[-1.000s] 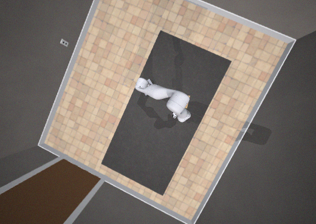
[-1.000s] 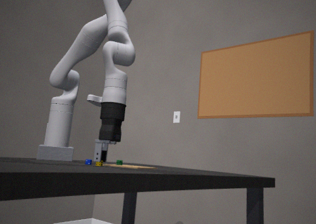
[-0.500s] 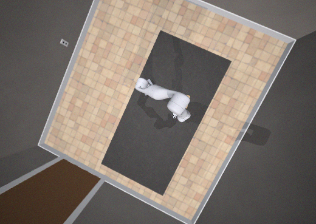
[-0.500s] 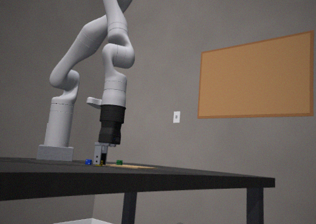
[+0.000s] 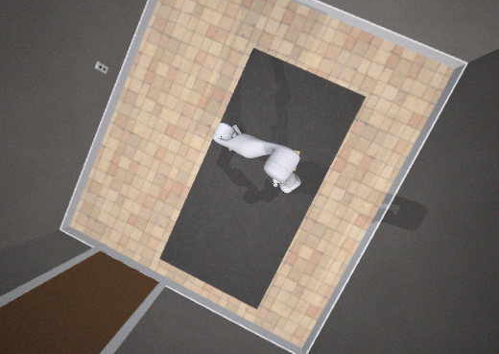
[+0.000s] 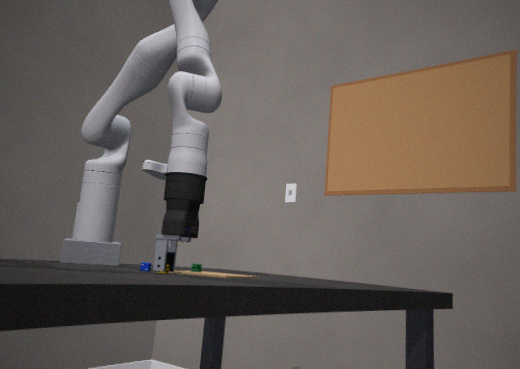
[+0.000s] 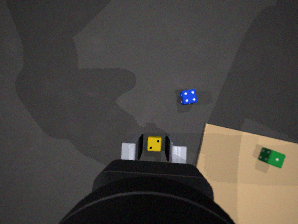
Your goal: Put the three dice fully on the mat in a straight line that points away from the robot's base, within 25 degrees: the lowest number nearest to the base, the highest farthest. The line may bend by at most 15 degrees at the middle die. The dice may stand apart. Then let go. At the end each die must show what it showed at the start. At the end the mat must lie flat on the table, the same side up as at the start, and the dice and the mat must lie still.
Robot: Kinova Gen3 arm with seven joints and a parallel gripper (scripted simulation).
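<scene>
Now: the yellow die 1 cm below my hand. From my hand the other things lie so: green die 13 cm to the left, 5 cm behind, 1 cm below; then blue die 7 cm behind, 1 cm to the left, 1 cm below; then mat 13 cm to the left, 2 cm below.
</scene>
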